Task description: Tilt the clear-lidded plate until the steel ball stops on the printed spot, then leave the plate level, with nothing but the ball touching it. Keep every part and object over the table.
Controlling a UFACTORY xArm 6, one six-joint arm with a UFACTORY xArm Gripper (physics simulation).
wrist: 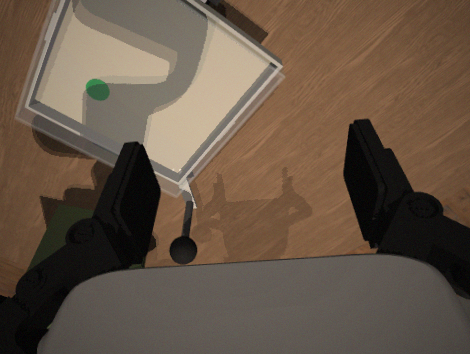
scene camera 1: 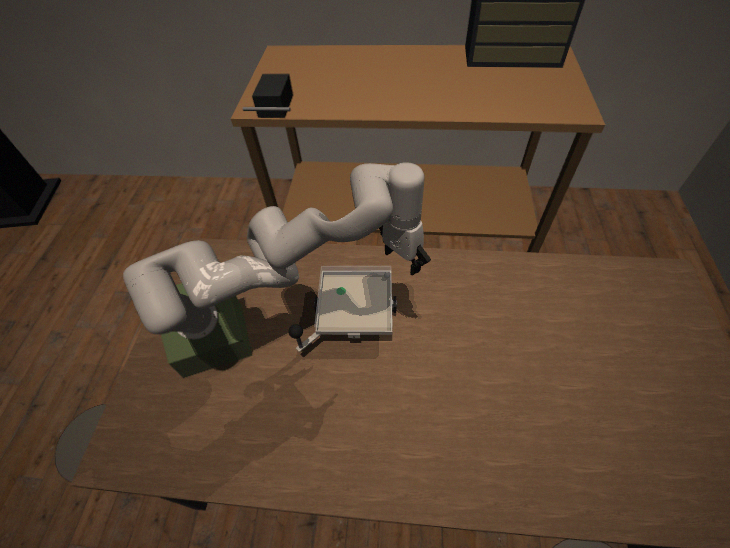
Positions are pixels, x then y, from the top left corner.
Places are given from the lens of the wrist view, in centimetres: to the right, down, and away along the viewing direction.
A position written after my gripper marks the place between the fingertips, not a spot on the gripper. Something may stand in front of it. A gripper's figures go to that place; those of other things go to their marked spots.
my gripper (wrist: 247, 156): 0, -1, 14
square clear-lidded plate (wrist: 182, 85): -6, -10, 34
